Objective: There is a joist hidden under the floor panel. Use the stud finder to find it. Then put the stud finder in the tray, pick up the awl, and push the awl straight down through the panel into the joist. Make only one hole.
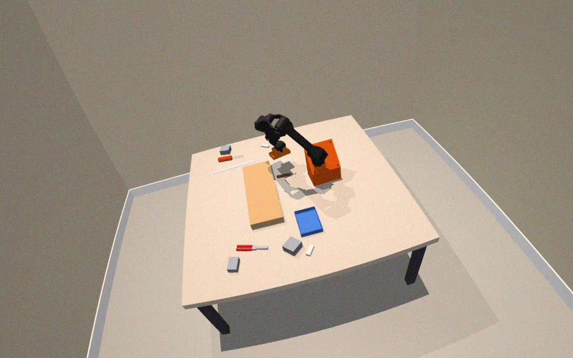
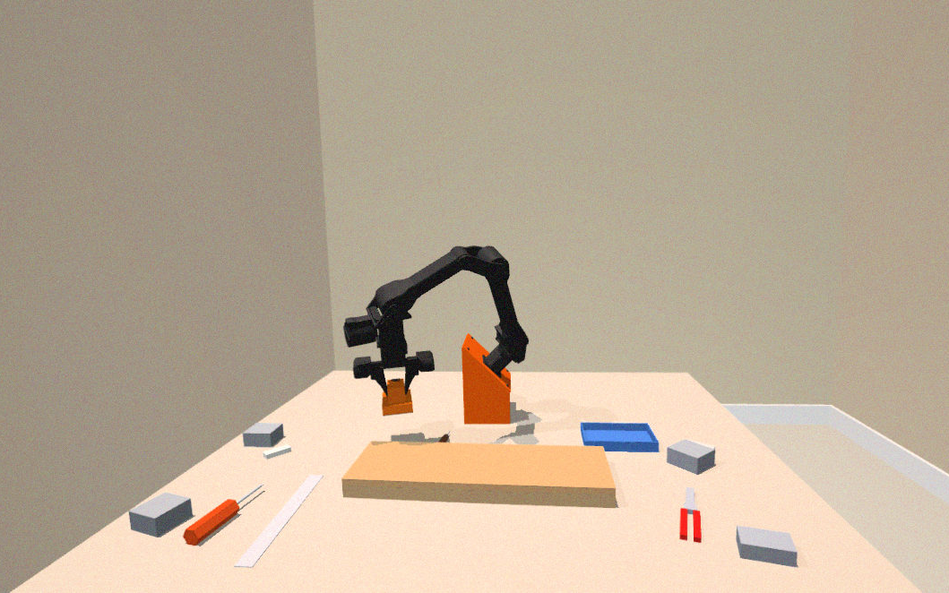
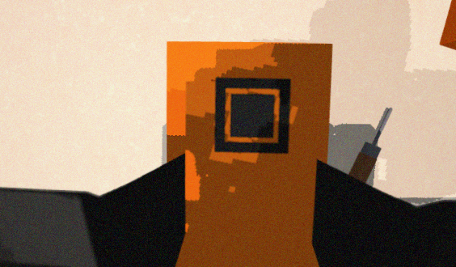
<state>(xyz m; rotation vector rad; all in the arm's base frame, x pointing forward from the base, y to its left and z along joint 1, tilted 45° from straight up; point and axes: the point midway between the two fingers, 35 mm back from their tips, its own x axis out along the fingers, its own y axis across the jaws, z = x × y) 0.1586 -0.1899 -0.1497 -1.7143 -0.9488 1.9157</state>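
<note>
My gripper tip is 10 mm past the stud finder and 20 mm below it. From my gripper tip the other things lie so: blue tray: 50 mm ahead, 530 mm to the left, 110 mm below; then awl: 10 mm ahead, 110 mm to the left, 110 mm below; then white ruler: 310 mm ahead, 170 mm to the right, 120 mm below.
</note>
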